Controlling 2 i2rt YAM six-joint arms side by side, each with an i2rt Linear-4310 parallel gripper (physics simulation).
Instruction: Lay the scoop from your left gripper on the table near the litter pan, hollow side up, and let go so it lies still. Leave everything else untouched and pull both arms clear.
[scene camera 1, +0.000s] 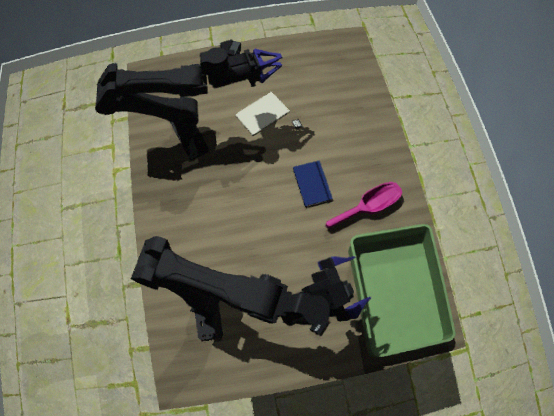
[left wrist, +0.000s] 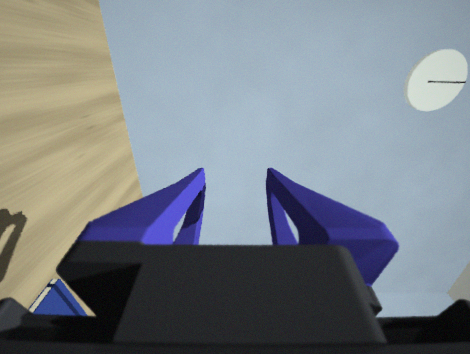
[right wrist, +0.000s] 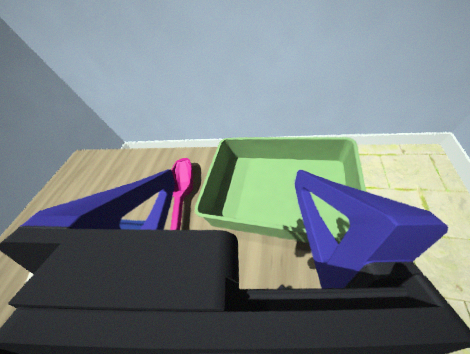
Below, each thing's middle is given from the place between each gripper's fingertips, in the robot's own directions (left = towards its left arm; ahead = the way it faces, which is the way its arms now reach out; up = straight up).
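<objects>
Looking at the magenta scoop (scene camera 1: 382, 196), I find my left hand a good way short of it, far to the left of it and far above it. The green litter pan (scene camera 1: 409, 309), counted from my left hand, is 230 mm ahead, 660 mm to the right and 230 mm below.
The magenta scoop is far below my right hand, far to the left of it and some way ahead of it. As for the green litter pan, my right hand is 160 mm short of it, 10 mm to the left of it and 270 mm above it.
</objects>
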